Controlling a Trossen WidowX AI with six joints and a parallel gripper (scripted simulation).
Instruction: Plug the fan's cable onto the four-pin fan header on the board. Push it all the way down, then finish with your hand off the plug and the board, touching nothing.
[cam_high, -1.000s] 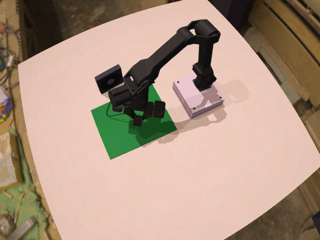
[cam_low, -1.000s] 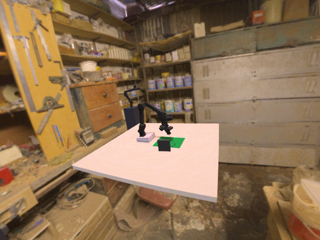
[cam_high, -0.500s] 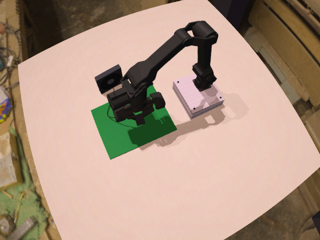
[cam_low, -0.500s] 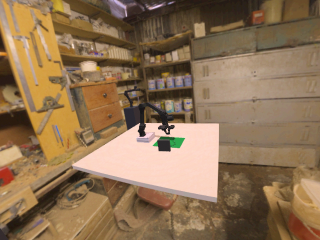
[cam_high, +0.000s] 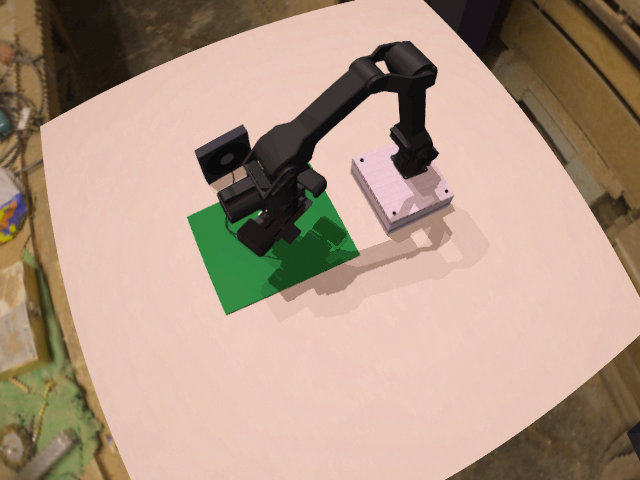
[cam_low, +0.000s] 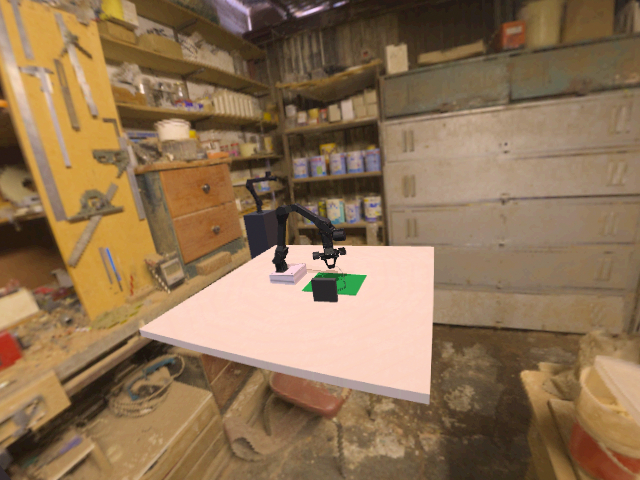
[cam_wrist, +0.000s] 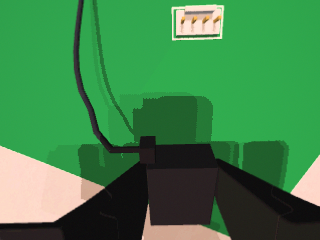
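My gripper tip is 3 cm short of the green board, 3 cm to the left of it and 9 cm above it. The rest, counted from my gripper tip: dark plug (1 cm to the left); then black fan (4 cm ahead, 22 cm to the right, 2 cm below); then white four-pin header (2 cm ahead, 8 cm to the right, 8 cm below).
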